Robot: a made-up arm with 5 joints. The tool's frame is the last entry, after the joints.
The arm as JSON. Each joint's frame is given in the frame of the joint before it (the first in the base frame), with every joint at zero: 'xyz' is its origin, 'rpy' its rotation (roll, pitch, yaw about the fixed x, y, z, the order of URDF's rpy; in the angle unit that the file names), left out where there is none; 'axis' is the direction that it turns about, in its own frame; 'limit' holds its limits. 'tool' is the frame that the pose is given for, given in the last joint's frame.
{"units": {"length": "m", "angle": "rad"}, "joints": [
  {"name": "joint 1", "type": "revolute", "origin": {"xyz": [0.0, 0.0, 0.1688], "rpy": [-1.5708, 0.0, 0.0]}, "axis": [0.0, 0.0, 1.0], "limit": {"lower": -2.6, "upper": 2.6}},
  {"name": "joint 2", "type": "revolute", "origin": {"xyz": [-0.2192, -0.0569, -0.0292], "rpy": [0.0, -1.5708, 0.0]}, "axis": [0.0, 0.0, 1.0], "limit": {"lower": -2.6, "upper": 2.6}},
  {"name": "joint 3", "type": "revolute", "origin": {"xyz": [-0.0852, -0.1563, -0.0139], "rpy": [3.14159, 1.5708, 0.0]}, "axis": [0.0, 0.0, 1.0], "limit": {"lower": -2.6, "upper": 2.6}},
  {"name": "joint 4", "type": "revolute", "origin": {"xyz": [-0.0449, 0.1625, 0.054], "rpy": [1.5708, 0.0, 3.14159]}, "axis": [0.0, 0.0, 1.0], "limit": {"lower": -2.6, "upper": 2.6}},
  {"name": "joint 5", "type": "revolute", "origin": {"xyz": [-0.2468, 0.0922, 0.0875], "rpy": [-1.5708, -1.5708, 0.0]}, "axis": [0.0, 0.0, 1.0], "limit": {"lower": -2.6, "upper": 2.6}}
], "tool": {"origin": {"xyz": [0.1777, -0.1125, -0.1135], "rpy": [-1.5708, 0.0, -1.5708]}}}
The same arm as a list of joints. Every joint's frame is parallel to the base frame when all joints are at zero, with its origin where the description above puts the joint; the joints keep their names.
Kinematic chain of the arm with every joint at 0, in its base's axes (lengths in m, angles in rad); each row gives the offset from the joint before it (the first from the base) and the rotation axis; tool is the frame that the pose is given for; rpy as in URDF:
joint 1: xyz 0 0 0.1688 axis +y
joint 2: xyz -0.2192 -0.0292 0.0569 axis -x
joint 3: xyz 0.0139 -0.0852 0.1563 axis -y
joint 4: xyz -0.0449 -0.054 0.1625 axis +z
joint 5: xyz 0.2468 -0.0922 0.0875 axis -y
tool: xyz 0.1125 0.1135 0.1777 rpy 0 0 0
Joint limits (rad, base to tool): -2.6..2.6 -2.6..2.6 -2.6..2.6 -2.6..2.6 -2.6..2.6

